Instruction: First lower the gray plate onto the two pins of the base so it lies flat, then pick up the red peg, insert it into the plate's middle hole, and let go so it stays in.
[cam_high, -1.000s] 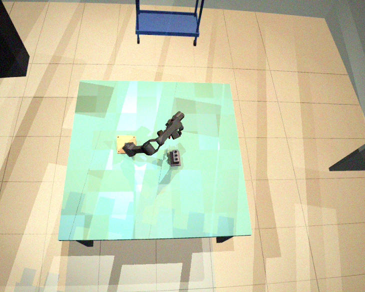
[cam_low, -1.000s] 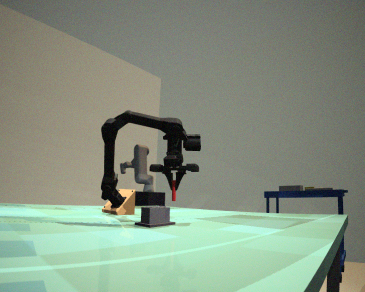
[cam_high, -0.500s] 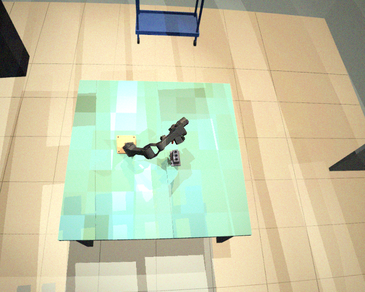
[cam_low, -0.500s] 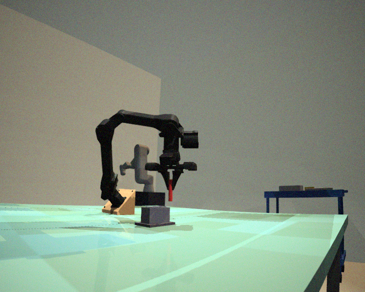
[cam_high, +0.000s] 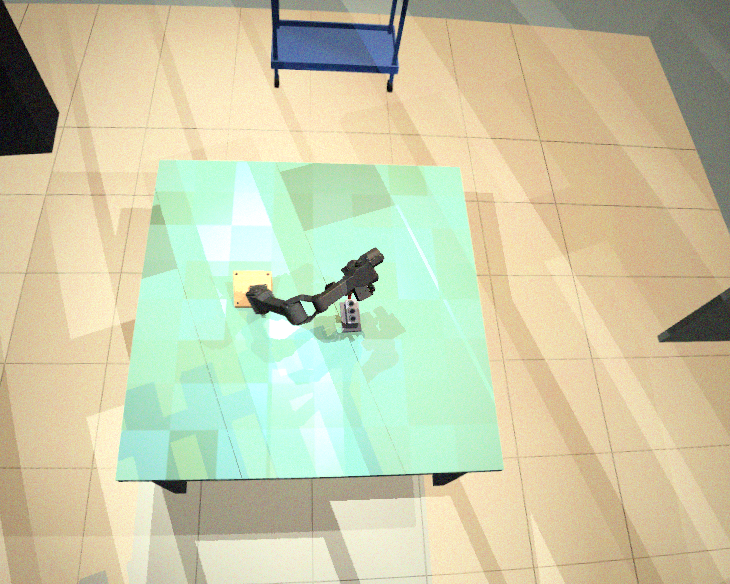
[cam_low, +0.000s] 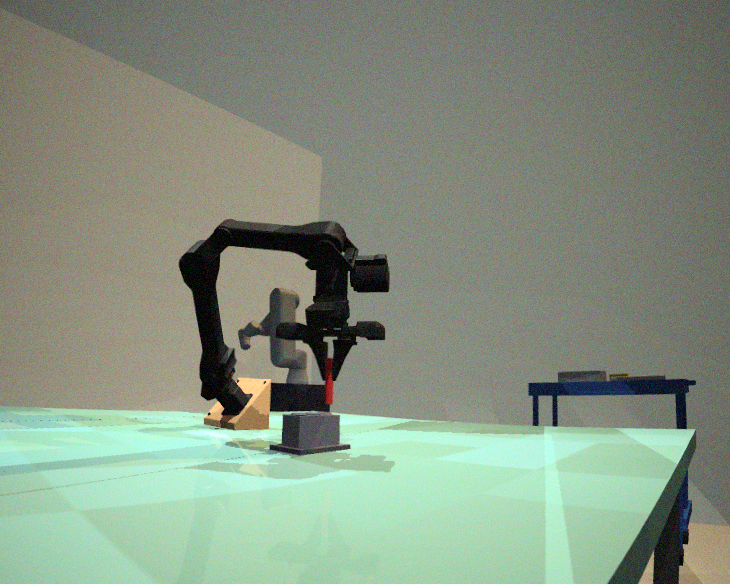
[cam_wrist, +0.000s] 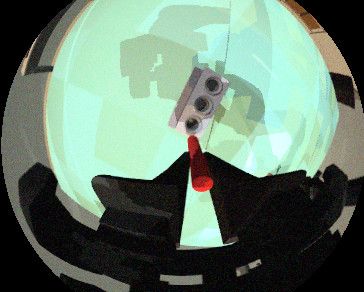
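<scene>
My gripper tip is 10 mm short of the gray plate, 50 mm to the left of it and 70 mm above it. The rest, counted from my gripper tip: red peg: right at my gripper tip; base: 10 mm ahead, 50 mm to the right, 110 mm below.
</scene>
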